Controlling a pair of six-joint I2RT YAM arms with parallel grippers.
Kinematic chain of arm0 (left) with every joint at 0, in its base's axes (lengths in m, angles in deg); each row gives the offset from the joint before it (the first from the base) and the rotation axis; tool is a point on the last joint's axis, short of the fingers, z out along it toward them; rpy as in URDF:
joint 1: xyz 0 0 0.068 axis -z
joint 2: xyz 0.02 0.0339 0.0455 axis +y
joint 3: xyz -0.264 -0.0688 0 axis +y
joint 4: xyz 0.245 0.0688 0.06 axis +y
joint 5: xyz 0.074 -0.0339 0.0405 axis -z
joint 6: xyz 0.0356 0 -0.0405 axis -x
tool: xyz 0 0 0 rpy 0 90 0
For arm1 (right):
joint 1: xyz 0 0 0.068 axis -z
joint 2: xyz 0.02 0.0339 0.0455 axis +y
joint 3: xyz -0.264 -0.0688 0 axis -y
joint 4: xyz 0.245 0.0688 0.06 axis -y
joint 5: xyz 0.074 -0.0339 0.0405 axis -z
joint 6: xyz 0.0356 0 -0.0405 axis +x
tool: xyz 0 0 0 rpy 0 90 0
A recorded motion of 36 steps. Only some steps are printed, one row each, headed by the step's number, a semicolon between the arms.
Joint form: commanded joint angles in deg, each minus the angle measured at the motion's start. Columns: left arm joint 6, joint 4, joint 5, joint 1, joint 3, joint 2; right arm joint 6, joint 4, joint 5, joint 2, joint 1, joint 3.
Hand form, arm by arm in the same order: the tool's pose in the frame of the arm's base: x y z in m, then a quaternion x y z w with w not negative. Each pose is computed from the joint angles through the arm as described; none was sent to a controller.
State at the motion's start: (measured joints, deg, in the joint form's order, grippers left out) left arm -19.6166 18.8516 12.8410 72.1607 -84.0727 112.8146; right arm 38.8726 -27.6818 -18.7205 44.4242 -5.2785 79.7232
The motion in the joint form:
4: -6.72 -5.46 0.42 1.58 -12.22 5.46; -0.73 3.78 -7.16 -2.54 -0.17 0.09
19: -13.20 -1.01 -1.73 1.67 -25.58 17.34; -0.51 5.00 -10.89 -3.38 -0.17 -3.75
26: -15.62 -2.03 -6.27 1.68 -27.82 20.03; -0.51 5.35 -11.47 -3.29 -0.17 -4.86
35: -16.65 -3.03 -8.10 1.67 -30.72 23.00; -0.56 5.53 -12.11 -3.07 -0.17 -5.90
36: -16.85 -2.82 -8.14 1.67 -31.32 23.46; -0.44 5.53 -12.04 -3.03 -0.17 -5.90
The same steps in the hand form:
4: 0.1275 -0.4663 0.2470 0.71050 0.52624 -0.27716 0.37610; 0.0808 0.0233 0.5134 -0.00053 0.62527 0.41318 0.66206
19: 0.1399 -0.5073 0.2181 0.74371 0.50127 -0.23353 0.37562; 0.0879 0.0261 0.4986 -0.01888 0.63830 0.42960 0.63848
26: 0.1453 -0.5162 0.2085 0.74480 0.49953 -0.19382 0.39771; 0.0922 0.0268 0.4938 -0.02002 0.64358 0.43178 0.63164
35: 0.1495 -0.5263 0.2000 0.74300 0.49673 -0.17895 0.41132; 0.0970 0.0276 0.4888 -0.02105 0.65012 0.43388 0.62341
36: 0.1500 -0.5277 0.1990 0.74400 0.49575 -0.17778 0.41122; 0.0973 0.0276 0.4888 -0.01978 0.65035 0.43422 0.62299

